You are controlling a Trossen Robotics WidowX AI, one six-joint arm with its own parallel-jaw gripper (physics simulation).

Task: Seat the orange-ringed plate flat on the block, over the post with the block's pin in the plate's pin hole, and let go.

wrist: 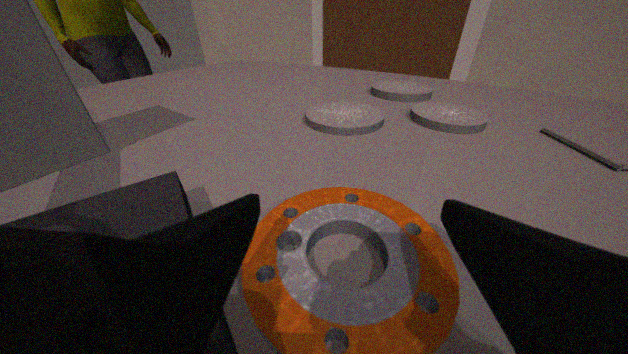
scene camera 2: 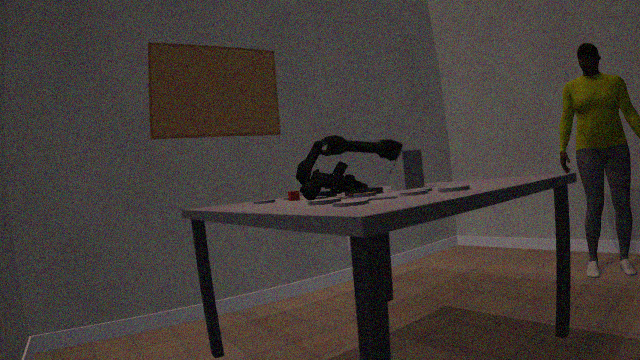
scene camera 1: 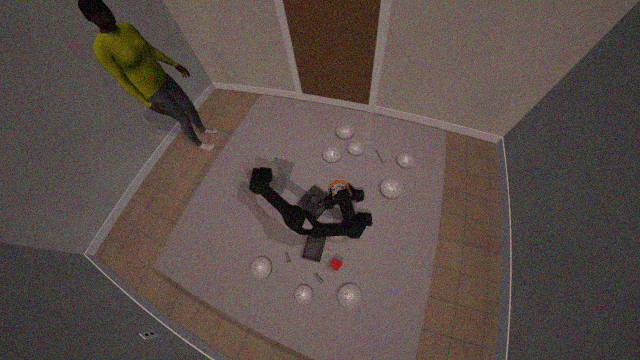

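Pixels of known places: gripper, fingertip midpoint: [wrist: 350, 205] [scene camera 2: 363, 186] [scene camera 1: 339, 186]; arm's base at its link origin: [scene camera 2: 404, 161] [scene camera 1: 266, 174].
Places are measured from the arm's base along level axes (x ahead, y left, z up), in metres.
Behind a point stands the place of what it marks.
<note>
The orange-ringed plate [scene camera 1: 340, 183] @(y 0.068, x 0.347, z -0.111 m) [wrist: 345, 307] @(y 0.007, x 0.360, z -0.112 m) lies flat on the table, with a grey centre, a large middle hole and several small holes. My gripper [wrist: 350, 205] @(y 0.042, x 0.348, z -0.088 m) is open and empty, its black fingers spread left and right of the plate in the wrist view. In scene camera 1 the gripper [scene camera 1: 344, 191] @(y 0.042, x 0.348, z -0.088 m) is over the plate and partly hides it. The dark block [scene camera 1: 313, 196] @(y -0.037, x 0.234, z -0.085 m) [wrist: 150, 205] @(y 0.001, x 0.240, z -0.100 m) stands apart, left of the plate. Its post and pin are too dark to make out. In scene camera 2 the arm hides most of the plate and block.
Silver discs [scene camera 1: 331, 154] @(y 0.236, x 0.267, z -0.114 m) [wrist: 345, 117] @(y 0.224, x 0.277, z -0.115 m) [scene camera 1: 390, 188] @(y 0.085, x 0.599, z -0.112 m) lie beyond and right of the plate. A thin bar [wrist: 580, 149] @(y 0.268, x 0.529, z -0.121 m) lies at the right. A dark tray [scene camera 1: 314, 249] @(y -0.275, x 0.292, z -0.122 m) and a red cube [scene camera 1: 336, 263] @(y -0.317, x 0.403, z -0.084 m) [scene camera 2: 293, 195] @(y -0.304, x 0.416, z -0.102 m) are on the near side. A grey upright panel [scene camera 2: 413, 168] @(y 0.051, x 0.006, z -0.036 m) [wrist: 45, 100] @(y 0.018, x 0.066, z -0.060 m) stands at the left.
</note>
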